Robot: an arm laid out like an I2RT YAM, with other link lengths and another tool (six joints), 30 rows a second.
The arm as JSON. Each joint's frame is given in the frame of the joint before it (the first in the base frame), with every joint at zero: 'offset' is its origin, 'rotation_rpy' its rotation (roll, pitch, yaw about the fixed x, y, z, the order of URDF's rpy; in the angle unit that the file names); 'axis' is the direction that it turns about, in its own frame. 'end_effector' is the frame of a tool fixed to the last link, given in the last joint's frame.
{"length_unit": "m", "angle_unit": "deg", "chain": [
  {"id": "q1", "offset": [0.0, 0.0, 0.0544], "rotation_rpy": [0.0, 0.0, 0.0], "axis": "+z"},
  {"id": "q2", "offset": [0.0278, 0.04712, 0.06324], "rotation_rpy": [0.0, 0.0, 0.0], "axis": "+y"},
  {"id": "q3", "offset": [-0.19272, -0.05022, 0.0], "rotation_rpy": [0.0, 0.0, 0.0], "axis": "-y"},
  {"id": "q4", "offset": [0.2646, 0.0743, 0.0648], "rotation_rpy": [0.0, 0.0, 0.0], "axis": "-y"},
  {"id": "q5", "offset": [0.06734, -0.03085, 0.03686], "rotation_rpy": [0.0, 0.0, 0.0], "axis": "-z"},
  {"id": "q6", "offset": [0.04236, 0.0, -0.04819], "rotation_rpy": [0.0, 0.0, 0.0], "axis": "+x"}
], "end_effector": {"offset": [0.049, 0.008, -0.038], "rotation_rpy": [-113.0, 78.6, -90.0]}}
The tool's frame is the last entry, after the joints.
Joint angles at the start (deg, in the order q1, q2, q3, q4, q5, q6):
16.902, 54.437, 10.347, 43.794, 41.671, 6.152
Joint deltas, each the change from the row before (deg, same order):
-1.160, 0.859, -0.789, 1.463, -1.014, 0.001
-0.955, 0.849, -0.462, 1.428, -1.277, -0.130
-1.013, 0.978, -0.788, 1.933, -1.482, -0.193
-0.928, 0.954, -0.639, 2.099, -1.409, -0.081
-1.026, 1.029, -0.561, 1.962, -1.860, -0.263
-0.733, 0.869, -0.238, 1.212, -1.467, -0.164
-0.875, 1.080, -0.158, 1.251, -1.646, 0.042
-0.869, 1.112, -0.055, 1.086, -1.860, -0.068
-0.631, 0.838, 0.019, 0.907, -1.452, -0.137
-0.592, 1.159, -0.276, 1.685, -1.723, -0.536
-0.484, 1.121, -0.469, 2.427, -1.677, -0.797
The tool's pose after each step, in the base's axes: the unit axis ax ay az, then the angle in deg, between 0 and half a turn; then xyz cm. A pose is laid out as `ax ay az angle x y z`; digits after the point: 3 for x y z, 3 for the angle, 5 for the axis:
-0.02588 0.99797 -0.05822 92.709 28.496 6.988 8.234
-0.02933 0.99799 -0.05626 92.637 28.581 6.677 7.896
-0.03448 0.99797 -0.05352 92.535 28.583 6.344 7.420
-0.03826 0.99804 -0.04949 92.050 28.619 6.063 7.107
-0.04701 0.99791 -0.04423 91.756 28.670 5.793 6.780
-0.05466 0.99773 -0.03937 91.689 28.733 5.630 6.543
-0.06123 0.99759 -0.03270 91.628 28.825 5.438 6.277
-0.07069 0.99718 -0.02511 91.705 28.934 5.279 6.015
-0.07898 0.99669 -0.01938 91.654 29.036 5.178 5.878
-0.09300 0.99556 -0.01425 91.601 29.037 5.102 5.613
-0.10944 0.99393 -0.01078 91.067 28.991 5.054 5.452

